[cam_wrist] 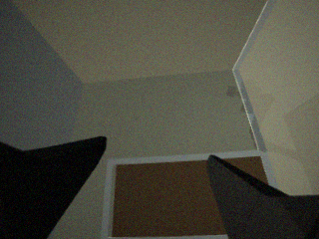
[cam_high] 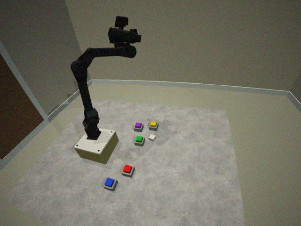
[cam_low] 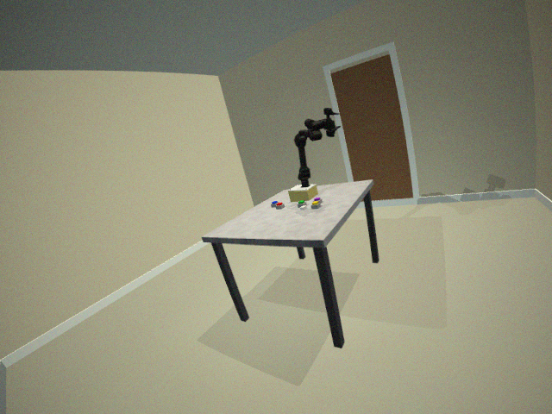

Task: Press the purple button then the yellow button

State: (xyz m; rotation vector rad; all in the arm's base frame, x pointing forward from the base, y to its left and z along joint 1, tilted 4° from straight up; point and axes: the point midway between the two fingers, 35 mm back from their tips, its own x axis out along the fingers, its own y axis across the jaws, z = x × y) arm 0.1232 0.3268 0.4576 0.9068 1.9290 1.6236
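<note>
The purple button is 490 mm below my gripper tip, 240 mm to the right of it and 110 mm ahead of it. The rest, counted from my gripper tip: white block (510 mm below, 320 mm to the right, 210 mm ahead); then green button (490 mm below, 350 mm to the right, 140 mm ahead); then yellow button (490 mm below, 230 mm to the right, 210 mm ahead).
</note>
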